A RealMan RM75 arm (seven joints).
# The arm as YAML. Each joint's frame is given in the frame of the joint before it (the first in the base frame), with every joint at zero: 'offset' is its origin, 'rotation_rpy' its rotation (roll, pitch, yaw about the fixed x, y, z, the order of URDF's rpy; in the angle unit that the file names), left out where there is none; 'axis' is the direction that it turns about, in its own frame. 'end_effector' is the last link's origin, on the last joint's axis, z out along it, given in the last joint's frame.
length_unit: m
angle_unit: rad
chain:
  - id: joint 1
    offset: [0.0, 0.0, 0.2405]
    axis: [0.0, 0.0, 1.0]
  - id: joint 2
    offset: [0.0, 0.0, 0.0]
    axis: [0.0, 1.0, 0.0]
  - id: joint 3
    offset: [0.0, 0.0, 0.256]
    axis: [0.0, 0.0, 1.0]
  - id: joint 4
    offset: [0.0, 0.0, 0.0]
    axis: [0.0, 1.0, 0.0]
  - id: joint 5
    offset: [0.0, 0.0, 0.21]
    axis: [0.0, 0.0, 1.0]
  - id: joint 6
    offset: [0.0, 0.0, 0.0]
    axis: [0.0, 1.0, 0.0]
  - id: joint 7
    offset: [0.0, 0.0, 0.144]
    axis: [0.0, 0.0, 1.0]
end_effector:
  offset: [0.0, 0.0, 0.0]
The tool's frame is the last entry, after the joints.
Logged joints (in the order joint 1, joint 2, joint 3, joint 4, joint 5, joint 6, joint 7), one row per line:
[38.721 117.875 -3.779 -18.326 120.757 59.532 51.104]
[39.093 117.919 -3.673 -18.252 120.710 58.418 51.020]
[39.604 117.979 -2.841 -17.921 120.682 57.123 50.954]
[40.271 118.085 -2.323 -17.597 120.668 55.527 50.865]
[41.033 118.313 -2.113 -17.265 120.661 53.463 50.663]
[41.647 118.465 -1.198 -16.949 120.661 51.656 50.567]
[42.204 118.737 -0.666 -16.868 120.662 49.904 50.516]
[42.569 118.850 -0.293 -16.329 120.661 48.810 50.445]
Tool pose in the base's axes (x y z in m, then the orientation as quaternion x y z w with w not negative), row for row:
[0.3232 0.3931 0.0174 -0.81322 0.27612 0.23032 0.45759]
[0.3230 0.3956 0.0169 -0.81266 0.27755 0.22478 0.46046]
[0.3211 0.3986 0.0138 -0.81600 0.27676 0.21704 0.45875]
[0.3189 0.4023 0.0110 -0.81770 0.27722 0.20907 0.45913]
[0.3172 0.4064 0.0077 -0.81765 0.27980 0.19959 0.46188]
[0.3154 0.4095 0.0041 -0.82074 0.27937 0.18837 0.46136]
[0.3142 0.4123 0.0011 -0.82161 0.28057 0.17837 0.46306]
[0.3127 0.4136 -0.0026 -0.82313 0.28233 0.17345 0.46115]
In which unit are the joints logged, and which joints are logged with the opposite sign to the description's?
The joints are logged in degrees. Opposite sign: joint 3, joint 5, joint 6.
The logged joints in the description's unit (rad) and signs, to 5 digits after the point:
[0.67581 2.05731 0.06596 -0.31985 -2.10761 -1.03903 0.89193]
[0.68230 2.05807 0.06411 -0.31856 -2.10679 -1.01959 0.89047]
[0.69122 2.05912 0.04958 -0.31278 -2.10630 -0.99698 0.88932]
[0.70286 2.06097 0.04054 -0.30713 -2.10605 -0.96913 0.88776]
[0.71616 2.06495 0.03688 -0.30133 -2.10593 -0.93311 0.88424]
[0.72688 2.06760 0.02091 -0.29582 -2.10593 -0.90157 0.88256]
[0.73660 2.07235 0.01162 -0.29440 -2.10595 -0.87099 0.88167]
[0.74297 2.07432 0.00511 -0.28499 -2.10593 -0.85190 0.88043]

